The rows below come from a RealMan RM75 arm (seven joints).
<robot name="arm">
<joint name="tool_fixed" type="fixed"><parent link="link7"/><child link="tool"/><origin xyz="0 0 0" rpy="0 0 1.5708"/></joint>
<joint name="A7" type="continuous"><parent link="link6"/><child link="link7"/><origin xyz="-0.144 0 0" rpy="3.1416 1.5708 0"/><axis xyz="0 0 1"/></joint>
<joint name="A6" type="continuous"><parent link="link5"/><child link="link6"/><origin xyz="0 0 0" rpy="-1.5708 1.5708 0"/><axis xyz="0 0 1"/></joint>
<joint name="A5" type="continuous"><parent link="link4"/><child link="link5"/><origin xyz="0 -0.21 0" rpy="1.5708 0 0"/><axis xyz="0 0 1"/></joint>
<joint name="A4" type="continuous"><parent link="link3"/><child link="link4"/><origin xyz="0 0 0" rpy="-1.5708 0 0"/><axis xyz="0 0 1"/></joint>
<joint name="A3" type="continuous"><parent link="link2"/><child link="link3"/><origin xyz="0.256 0 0" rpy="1.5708 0 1.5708"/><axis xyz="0 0 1"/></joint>
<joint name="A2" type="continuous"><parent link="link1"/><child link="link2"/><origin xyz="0 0 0" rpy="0 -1.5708 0"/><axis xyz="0 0 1"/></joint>
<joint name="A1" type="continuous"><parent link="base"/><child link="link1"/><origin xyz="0 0 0.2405" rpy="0 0 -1.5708"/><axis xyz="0 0 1"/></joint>
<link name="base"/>
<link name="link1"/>
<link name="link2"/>
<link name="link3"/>
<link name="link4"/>
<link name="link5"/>
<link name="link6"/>
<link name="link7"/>
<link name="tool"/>
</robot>
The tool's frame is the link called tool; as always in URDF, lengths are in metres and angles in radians. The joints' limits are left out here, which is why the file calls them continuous.
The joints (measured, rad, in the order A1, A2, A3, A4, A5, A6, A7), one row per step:
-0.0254, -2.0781, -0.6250, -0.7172, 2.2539, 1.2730, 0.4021
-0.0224, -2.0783, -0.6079, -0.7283, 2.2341, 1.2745, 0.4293
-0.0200, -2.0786, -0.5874, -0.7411, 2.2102, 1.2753, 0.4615
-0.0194, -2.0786, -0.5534, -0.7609, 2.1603, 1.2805, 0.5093
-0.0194, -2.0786, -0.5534, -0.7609, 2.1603, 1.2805, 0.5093
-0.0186, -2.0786, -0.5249, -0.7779, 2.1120, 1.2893, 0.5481
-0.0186, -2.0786, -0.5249, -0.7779, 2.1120, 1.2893, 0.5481
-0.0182, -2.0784, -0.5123, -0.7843, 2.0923, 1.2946, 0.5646
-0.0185, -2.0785, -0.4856, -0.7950, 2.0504, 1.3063, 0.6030
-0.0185, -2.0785, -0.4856, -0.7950, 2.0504, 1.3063, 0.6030
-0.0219, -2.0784, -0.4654, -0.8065, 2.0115, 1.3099, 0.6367
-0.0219, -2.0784, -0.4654, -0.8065, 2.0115, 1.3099, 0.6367
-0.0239, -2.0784, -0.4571, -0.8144, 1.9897, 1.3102, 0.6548
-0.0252, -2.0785, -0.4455, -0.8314, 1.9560, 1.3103, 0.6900
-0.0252, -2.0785, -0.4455, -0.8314, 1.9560, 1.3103, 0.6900
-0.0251, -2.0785, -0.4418, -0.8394, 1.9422, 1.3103, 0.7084
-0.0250, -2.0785, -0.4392, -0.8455, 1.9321, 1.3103, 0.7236
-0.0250, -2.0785, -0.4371, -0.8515, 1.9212, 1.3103, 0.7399
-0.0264, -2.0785, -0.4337, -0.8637, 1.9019, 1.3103, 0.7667
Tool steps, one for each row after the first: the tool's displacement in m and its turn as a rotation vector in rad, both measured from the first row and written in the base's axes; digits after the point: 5 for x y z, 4 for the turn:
0.00178, -0.00175, -0.00166, 0.0028, 0.0095, 0.0051
0.00395, -0.00361, -0.00384, 0.0047, 0.0210, 0.0112
0.00666, -0.00590, -0.00631, 0.0116, 0.0320, 0.0269
0.00666, -0.00590, -0.00631, 0.0116, 0.0320, 0.0269
0.00825, -0.00800, -0.00759, 0.0216, 0.0369, 0.0453
0.00825, -0.00800, -0.00759, 0.0216, 0.0369, 0.0453
0.00881, -0.00912, -0.00806, 0.0259, 0.0401, 0.0525
0.00958, -0.01148, -0.00924, 0.0348, 0.0527, 0.0686
0.00958, -0.01148, -0.00924, 0.0348, 0.0527, 0.0686
0.01033, -0.01217, -0.01048, 0.0391, 0.0628, 0.0854
0.01033, -0.01217, -0.01048, 0.0391, 0.0628, 0.0854
0.01073, -0.01207, -0.01091, 0.0420, 0.0667, 0.0964
0.01198, -0.01206, -0.01150, 0.0481, 0.0755, 0.1149
0.01198, -0.01206, -0.01150, 0.0481, 0.0755, 0.1149
0.01248, -0.01206, -0.01157, 0.0519, 0.0821, 0.1235
0.01288, -0.01205, -0.01161, 0.0549, 0.0884, 0.1300
0.01312, -0.01195, -0.01155, 0.0584, 0.0957, 0.1374
0.01419, -0.01132, -0.01140, 0.0644, 0.1049, 0.1489

